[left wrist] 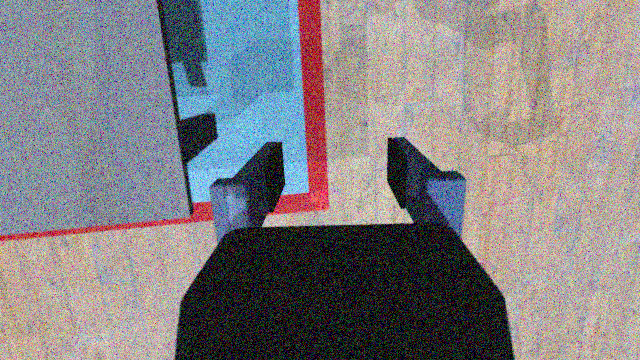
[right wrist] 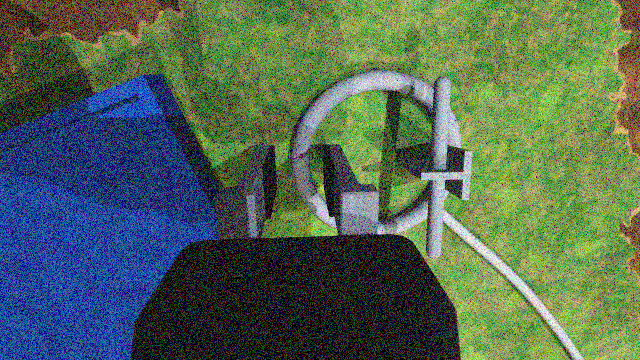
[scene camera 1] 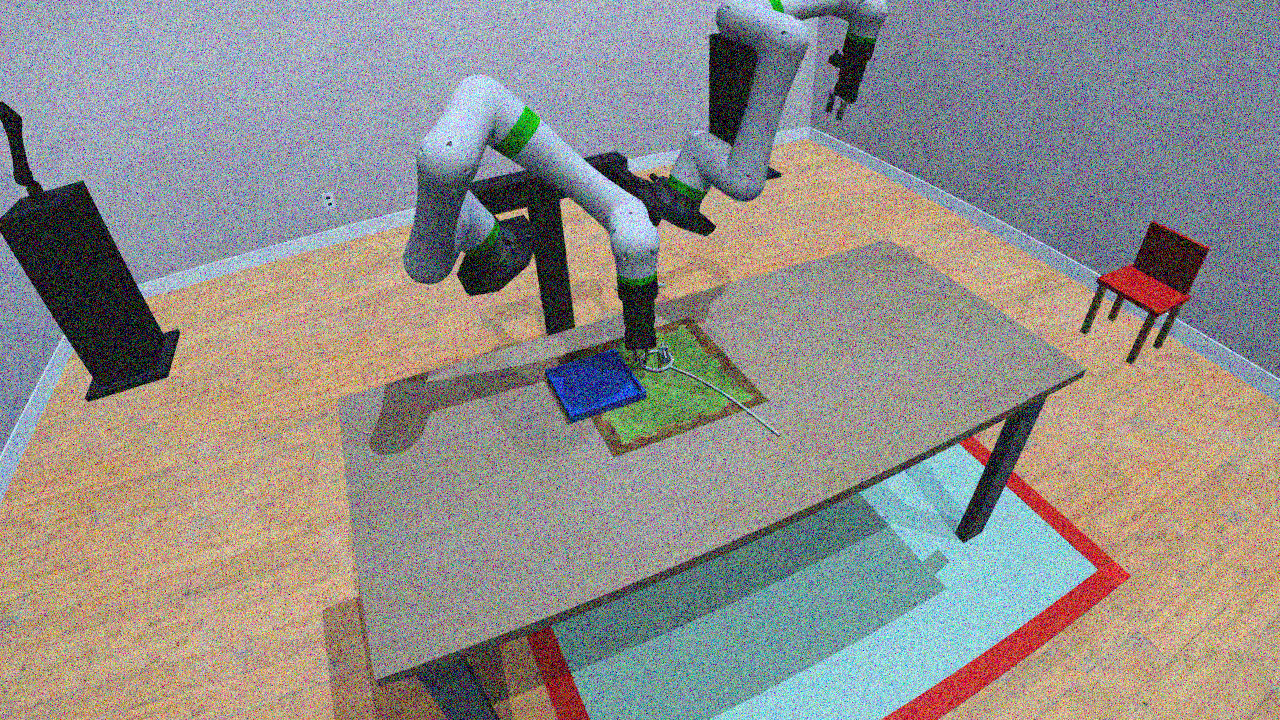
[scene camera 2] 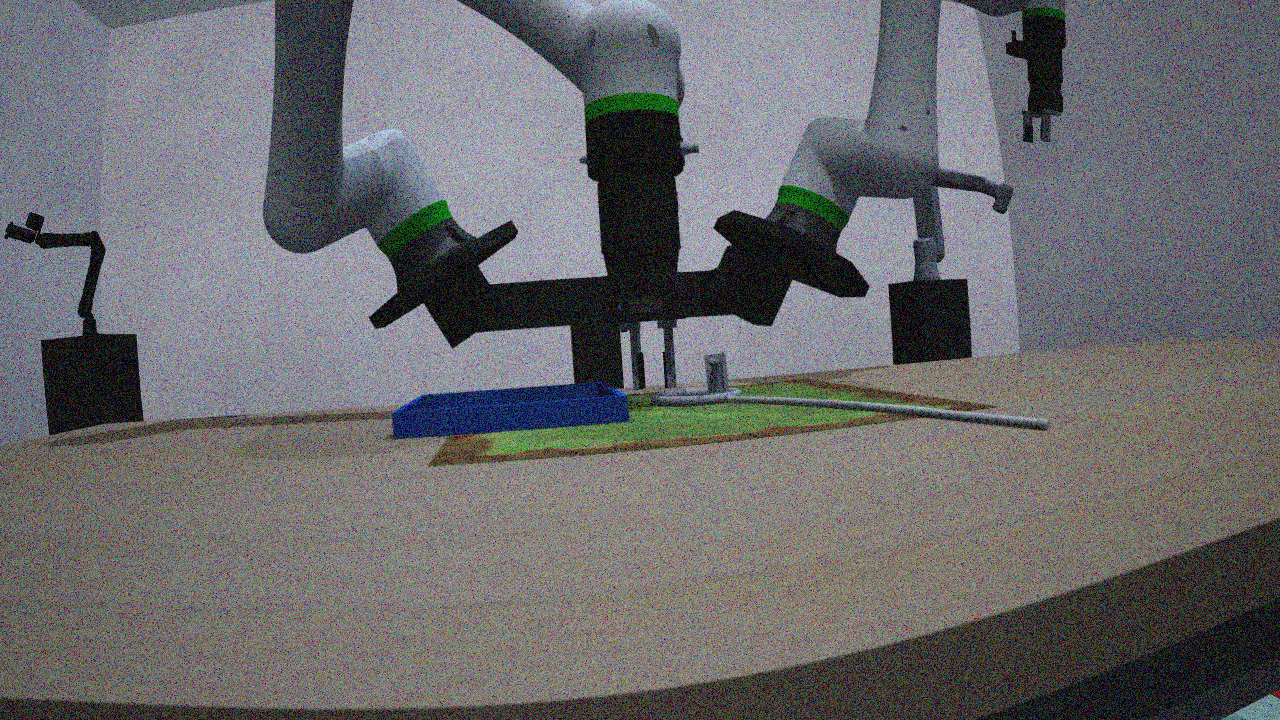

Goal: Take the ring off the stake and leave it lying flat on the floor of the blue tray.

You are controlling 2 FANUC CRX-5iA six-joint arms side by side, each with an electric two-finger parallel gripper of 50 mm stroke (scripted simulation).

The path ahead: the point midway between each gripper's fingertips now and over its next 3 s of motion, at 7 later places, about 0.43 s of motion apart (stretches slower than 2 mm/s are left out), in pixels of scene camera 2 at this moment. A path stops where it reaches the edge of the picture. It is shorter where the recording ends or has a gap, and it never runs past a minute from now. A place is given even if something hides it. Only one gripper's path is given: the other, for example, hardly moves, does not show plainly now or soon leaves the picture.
My right gripper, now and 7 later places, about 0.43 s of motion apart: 655,388; 655,390; 655,395; 656,399; 657,402; 660,396; 661,389; 663,388
